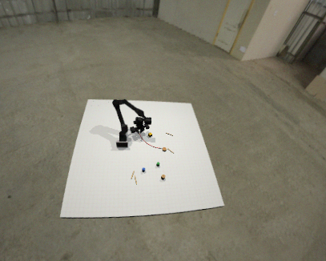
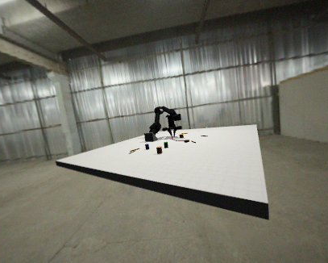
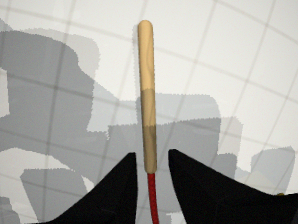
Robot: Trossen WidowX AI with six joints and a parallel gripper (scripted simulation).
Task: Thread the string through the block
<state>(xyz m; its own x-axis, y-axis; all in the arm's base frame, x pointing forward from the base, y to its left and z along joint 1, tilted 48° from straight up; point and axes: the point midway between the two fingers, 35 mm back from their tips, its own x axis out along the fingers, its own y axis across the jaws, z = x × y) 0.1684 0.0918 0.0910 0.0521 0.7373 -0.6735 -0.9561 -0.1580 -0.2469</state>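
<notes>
My gripper tip is 11 cm short of the yellowish block, 3 cm to the left of it and 1 cm below it. Round my gripper tip: green piece (14 cm ahead, 37 cm to the right, 2 cm above); round wooden button (23 cm ahead, 21 cm to the right, 1 cm above); thin wooden stick (1 cm behind, 1 cm to the left).
</notes>
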